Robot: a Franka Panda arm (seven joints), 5 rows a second.
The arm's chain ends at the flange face. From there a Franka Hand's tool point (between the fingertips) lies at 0.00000 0.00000 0.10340 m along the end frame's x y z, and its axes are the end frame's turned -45 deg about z.
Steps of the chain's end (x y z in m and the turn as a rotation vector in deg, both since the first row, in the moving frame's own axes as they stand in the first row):
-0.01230 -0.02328 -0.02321 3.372 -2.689 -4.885
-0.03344 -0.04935 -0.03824 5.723 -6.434 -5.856
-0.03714 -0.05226 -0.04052 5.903 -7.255 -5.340
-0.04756 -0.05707 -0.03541 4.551 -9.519 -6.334
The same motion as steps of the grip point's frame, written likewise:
0.00830 -0.03291 -0.02350 4.286 0.483 -4.885
0.00956 -0.07392 -0.03940 8.596 -0.503 -5.856
0.00820 -0.07983 -0.04189 9.304 -0.956 -5.340
-0.00056 -0.09145 -0.03716 9.949 -3.513 -6.334

